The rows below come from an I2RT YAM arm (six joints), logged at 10 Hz.
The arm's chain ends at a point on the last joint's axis. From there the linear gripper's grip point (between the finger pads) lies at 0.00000 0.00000 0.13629 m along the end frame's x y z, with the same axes.
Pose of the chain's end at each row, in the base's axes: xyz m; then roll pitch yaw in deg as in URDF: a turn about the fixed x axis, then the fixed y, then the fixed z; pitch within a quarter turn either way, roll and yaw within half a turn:
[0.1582, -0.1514, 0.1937, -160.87, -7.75, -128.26]
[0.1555, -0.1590, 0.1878, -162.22, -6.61, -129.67]
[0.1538, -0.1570, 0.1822, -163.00, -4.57, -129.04]
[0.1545, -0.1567, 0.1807, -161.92, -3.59, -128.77]
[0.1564, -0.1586, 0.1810, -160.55, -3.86, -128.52]
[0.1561, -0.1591, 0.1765, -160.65, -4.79, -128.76]
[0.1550, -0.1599, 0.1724, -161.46, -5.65, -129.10]
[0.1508, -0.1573, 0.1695, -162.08, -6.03, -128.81]
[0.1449, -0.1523, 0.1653, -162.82, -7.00, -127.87]
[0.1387, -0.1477, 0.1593, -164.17, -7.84, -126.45]
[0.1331, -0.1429, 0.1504, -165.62, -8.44, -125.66]
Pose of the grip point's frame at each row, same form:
[0.1825, -0.1927, 0.0661, -160.87, -7.75, -128.26]
[0.1780, -0.1971, 0.0589, -162.22, -6.61, -129.67]
[0.1782, -0.1902, 0.0523, -163.00, -4.57, -129.04]
[0.1824, -0.1895, 0.0514, -161.92, -3.59, -128.77]
[0.1865, -0.1936, 0.0528, -160.55, -3.86, -128.52]
[0.1846, -0.1957, 0.0484, -160.65, -4.79, -128.76]
[0.1806, -0.1971, 0.0438, -161.46, -5.65, -129.10]
[0.1749, -0.1942, 0.0405, -162.08, -6.03, -128.81]
[0.1669, -0.1895, 0.0361, -162.82, -7.00, -127.87]
[0.1580, -0.1842, 0.0294, -164.17, -7.84, -126.45]
[0.1493, -0.1784, 0.0198, -165.62, -8.44, -125.66]

